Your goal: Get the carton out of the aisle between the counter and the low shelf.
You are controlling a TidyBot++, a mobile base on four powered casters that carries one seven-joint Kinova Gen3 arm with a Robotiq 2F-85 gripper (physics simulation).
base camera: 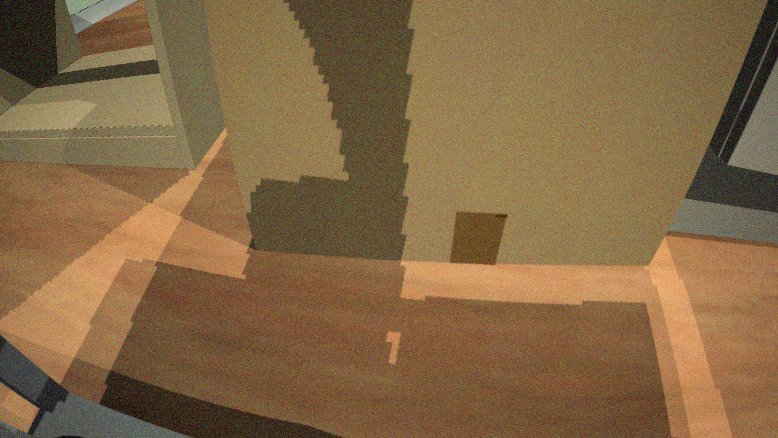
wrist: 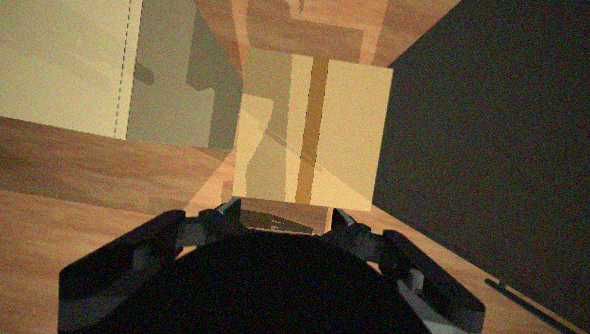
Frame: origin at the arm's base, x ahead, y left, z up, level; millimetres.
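Where they show: gripper, fingertip midpoint: (wrist: 286, 213).
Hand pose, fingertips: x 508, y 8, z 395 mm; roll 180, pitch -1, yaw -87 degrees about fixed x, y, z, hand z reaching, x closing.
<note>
Things, the pixels of their top centre, and the offset from my fingertips. "spot": a spot on its surface instead.
- tan carton, top centre: (wrist: 311, 133) dx +133, dy -53, dz -385 mm
- dark bar handle, surface spot: (wrist: 525, 304) spot: dx -105, dy -368, dz -70 mm
The tan carton (base camera: 517, 136) (wrist: 345, 135) stands on the floor between the low shelf (base camera: 187, 87) (wrist: 60, 60) on the left and the counter (base camera: 754, 136) (wrist: 490, 125) on the right. In the base view its near face fills the middle, with a short brown tape end low on it. In the wrist view its top shows from above, with a brown tape strip across it. My gripper (wrist: 286, 213) is open and empty, its fingertips in view at the carton's near edge. Its height above the carton is hard to tell. The gripper does not show in the base view.
The counter's dark side panel runs close along the carton's right side in the wrist view. A dark bar handle (wrist: 525, 304) shows at the lower right. The shelf's end panel is near the carton's left side. Part of my grey base (base camera: 108, 421) shows at the lower left.
</note>
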